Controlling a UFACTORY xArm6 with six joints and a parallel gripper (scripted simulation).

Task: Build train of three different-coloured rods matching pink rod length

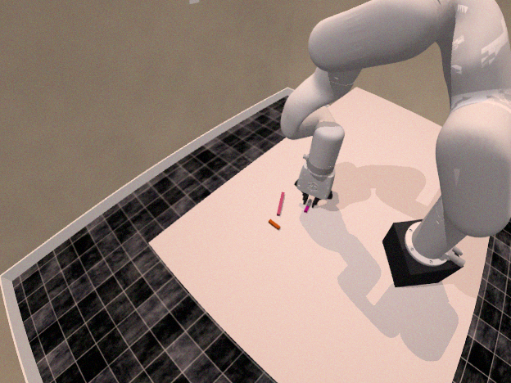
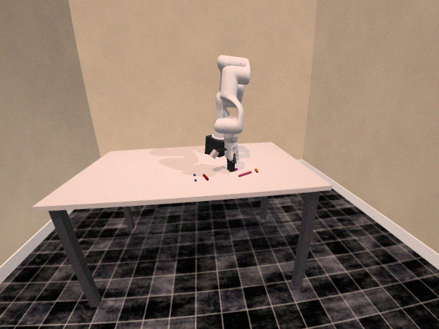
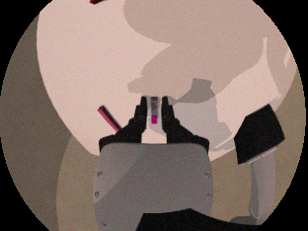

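My gripper is now 20 mm above the grey rod. Round my hand: magenta rod: 30 mm to the left, 20 mm below, 10 mm behind; orange rod: 150 mm to the left, 20 mm below, 20 mm ahead; pink rod: 70 mm to the left, 60 mm ahead, 20 mm below.
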